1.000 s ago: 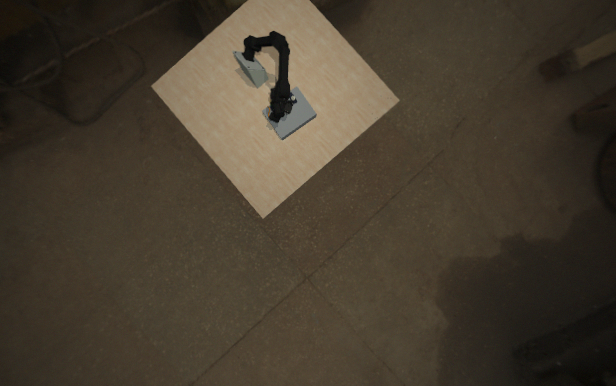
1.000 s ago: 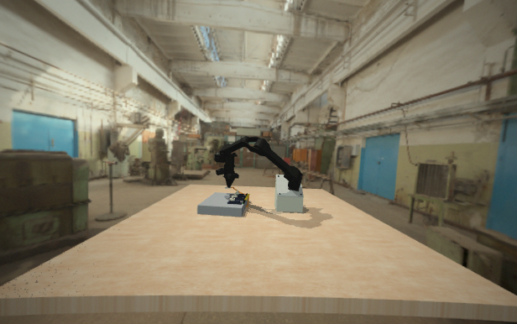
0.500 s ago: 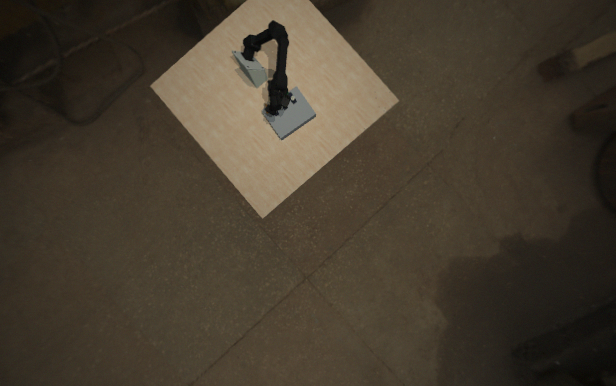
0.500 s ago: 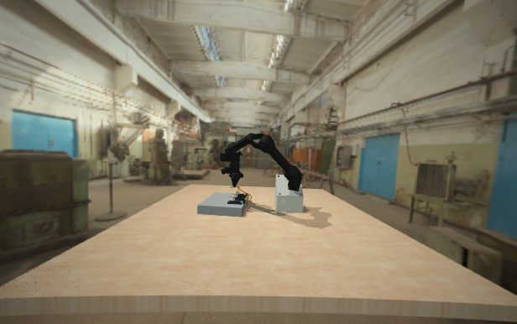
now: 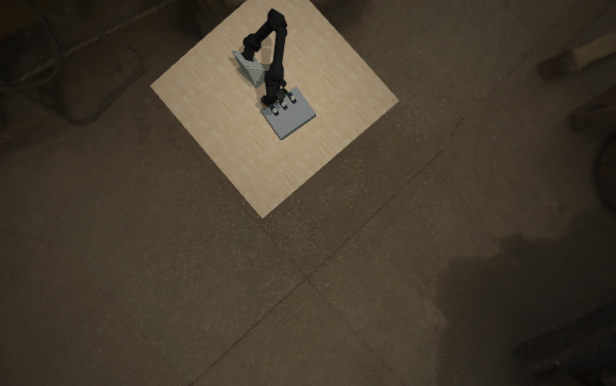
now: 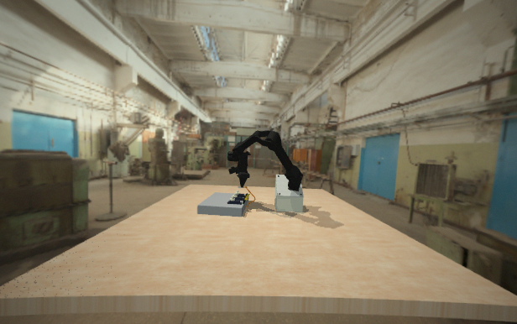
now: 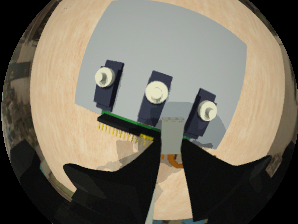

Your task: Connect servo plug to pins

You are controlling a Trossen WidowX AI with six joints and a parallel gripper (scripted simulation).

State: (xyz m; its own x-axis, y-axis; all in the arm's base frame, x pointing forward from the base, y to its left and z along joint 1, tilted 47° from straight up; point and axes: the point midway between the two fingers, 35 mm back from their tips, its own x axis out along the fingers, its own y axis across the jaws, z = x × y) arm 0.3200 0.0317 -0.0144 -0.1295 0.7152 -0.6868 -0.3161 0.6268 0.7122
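The yellow band is 50 mm below my gripper tip, 30 mm behind it and 20 mm to the left of it. Round my gripper tip: grey printed holder: 130 mm ahead, 100 mm below, 30 mm to the left.
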